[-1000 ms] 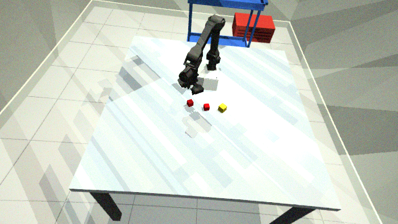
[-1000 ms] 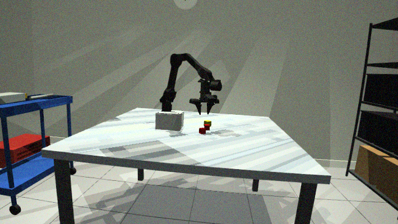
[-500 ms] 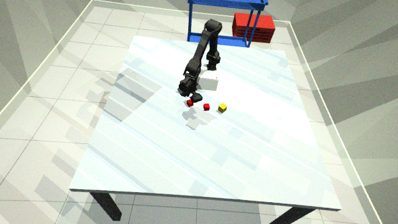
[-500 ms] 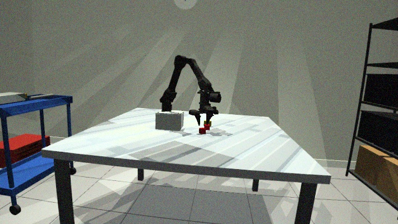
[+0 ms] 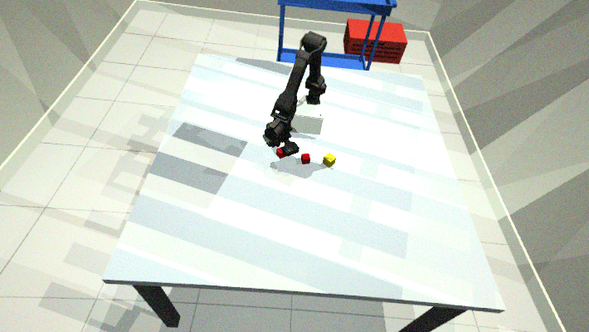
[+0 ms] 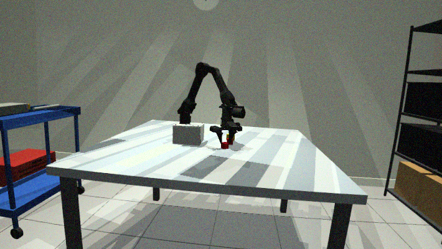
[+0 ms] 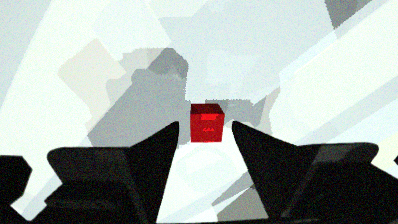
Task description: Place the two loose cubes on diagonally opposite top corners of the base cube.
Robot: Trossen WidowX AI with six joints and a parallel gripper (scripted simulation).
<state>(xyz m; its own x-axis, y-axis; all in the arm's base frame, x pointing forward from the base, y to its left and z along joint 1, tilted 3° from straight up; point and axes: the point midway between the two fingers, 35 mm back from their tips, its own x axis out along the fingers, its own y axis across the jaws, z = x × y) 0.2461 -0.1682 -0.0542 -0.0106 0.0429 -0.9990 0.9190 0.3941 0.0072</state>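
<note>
Now: gripper tip 21 cm to the right of the yellow cube, 5 cm short of it and 1 cm above it.
</note>
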